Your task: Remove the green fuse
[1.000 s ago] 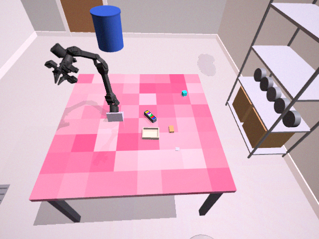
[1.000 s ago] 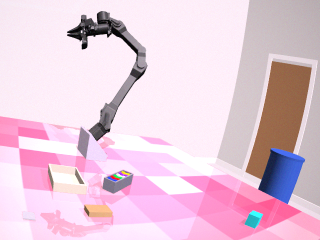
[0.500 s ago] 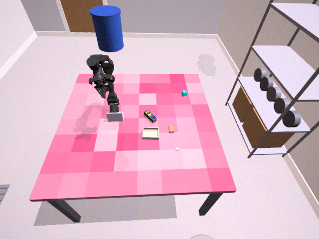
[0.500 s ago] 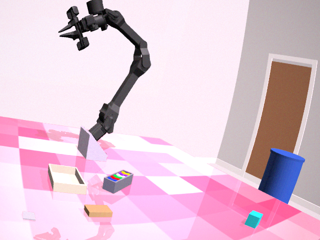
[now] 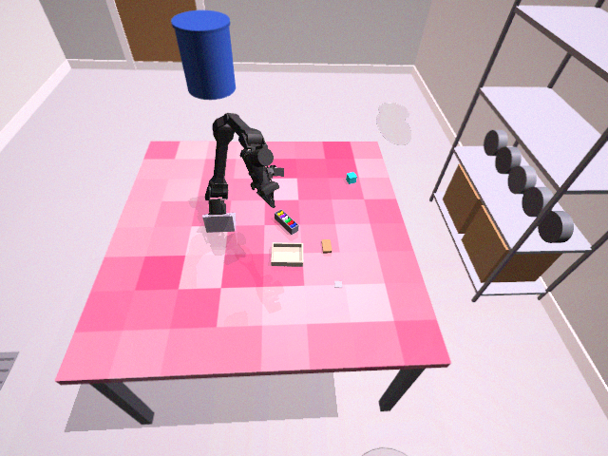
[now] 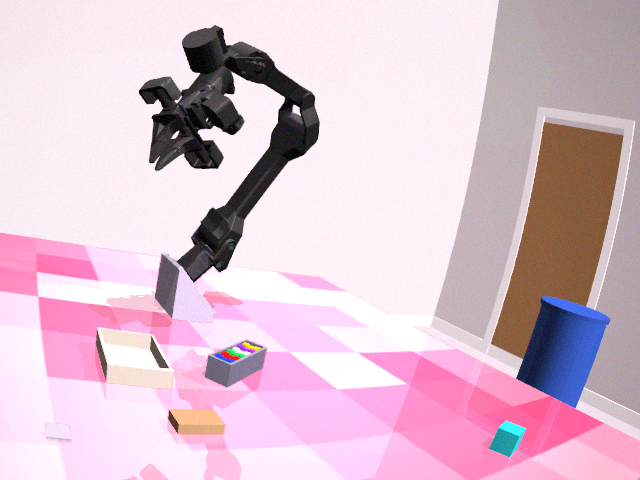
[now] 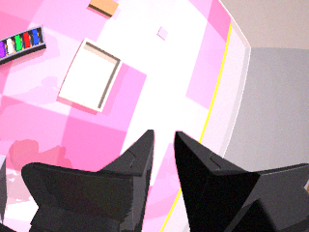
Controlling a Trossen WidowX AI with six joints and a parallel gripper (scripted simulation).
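Now: gripper tip 27 cm above the green fuse, 17 cm to the right of it and 5 cm short of it. Also, from my gripper tip: cream tray 29 cm below, 5 cm ahead; then orange block 28 cm below, 22 cm ahead, 6 cm to the left; then cyan cube 50 cm to the left, 36 cm ahead, 27 cm below.
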